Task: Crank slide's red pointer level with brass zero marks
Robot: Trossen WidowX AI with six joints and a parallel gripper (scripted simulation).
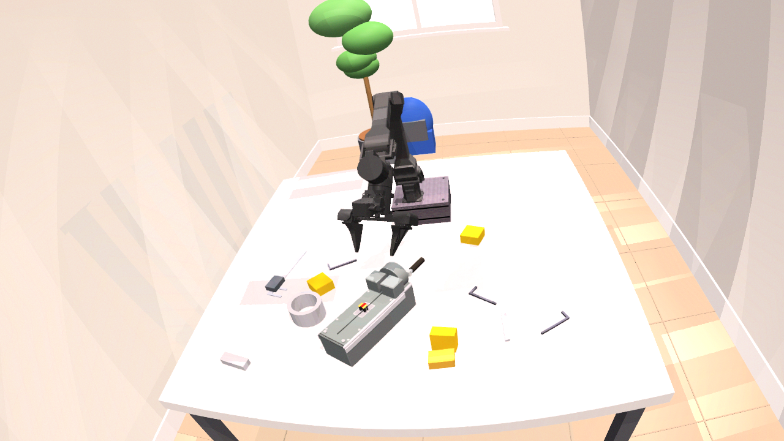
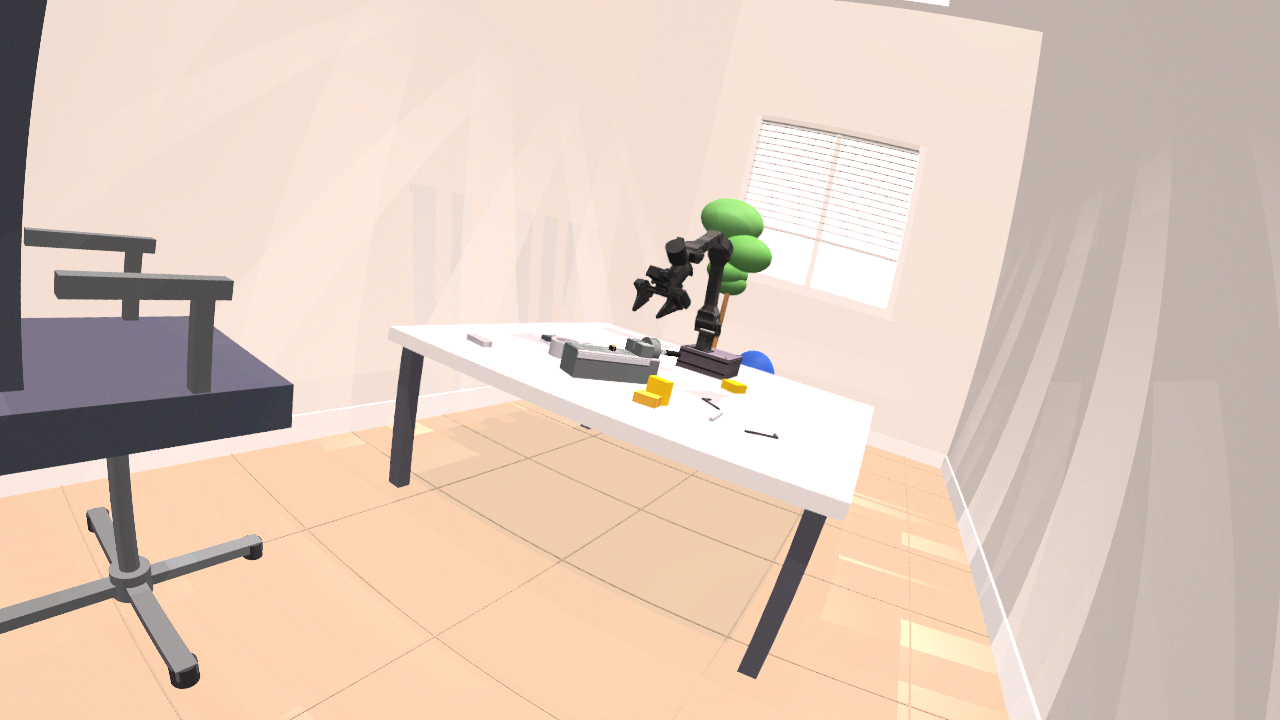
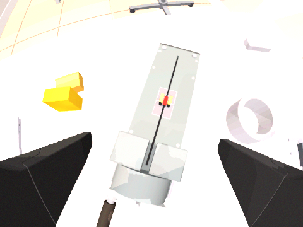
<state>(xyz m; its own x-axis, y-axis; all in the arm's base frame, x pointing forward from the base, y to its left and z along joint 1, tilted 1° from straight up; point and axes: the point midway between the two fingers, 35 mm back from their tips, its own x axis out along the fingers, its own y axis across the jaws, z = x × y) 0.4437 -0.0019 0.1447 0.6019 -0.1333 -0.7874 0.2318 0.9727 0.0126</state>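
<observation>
Now: the brown crank handle 9 cm below my gripper tip, 8 cm to the left of it and 8 cm behind it. Round my gripper tip: red pointer (11 cm below, 7 cm ahead, 3 cm to the right).
</observation>
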